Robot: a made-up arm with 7 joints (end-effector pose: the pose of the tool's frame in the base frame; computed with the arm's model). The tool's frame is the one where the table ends.
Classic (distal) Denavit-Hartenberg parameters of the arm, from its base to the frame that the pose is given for. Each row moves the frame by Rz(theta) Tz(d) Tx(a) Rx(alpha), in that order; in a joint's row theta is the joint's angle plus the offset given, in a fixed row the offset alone. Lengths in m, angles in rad.
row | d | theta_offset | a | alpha
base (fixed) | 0 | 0 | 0 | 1.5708
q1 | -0.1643 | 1.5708 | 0 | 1.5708
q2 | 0 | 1.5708 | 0 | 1.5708
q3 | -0.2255 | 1.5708 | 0 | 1.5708
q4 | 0 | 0 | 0 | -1.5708
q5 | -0.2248 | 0 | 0 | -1.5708
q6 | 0 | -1.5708 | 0 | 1.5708
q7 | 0 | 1.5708 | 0 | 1.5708
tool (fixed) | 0 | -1.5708 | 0 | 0
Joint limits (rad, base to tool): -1.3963..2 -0.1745..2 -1.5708..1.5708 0..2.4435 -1.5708..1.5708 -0.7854..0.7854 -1.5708..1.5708
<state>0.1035 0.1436 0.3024 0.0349 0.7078 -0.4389 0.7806</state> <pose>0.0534 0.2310 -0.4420 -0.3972 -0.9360 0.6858</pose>
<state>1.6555 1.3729 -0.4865 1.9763 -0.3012 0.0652 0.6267</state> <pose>0.1057 0.2795 0.1922 1.9321 -1.6032 -1.2733</pose>
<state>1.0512 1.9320 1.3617 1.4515 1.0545 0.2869 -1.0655</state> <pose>-0.2317 0.3231 0.1859 -0.2889 1.8903 -1.2900</pose>
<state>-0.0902 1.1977 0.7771 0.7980 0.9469 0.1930 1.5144</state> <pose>0.1112 0.5616 -0.0445 -0.4704 -1.6369 -0.3716</pose>
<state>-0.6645 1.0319 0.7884 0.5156 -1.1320 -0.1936 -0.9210</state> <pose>-0.0301 0.5660 -0.1652 1.9285 -0.2403 -1.1898</pose>
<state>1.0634 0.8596 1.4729 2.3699 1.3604 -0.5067 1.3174</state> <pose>-0.0591 0.3149 0.0504 -1.1714 1.3567 1.1298</pose>
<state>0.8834 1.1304 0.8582 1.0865 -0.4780 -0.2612 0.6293</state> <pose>0.0861 0.5271 0.0976 1.5169 -1.6596 -0.1629</pose>
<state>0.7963 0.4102 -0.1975 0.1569 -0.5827 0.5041 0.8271</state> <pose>0.3194 0.3365 -0.2643 0.0085 -0.0882 -0.4470</pose>
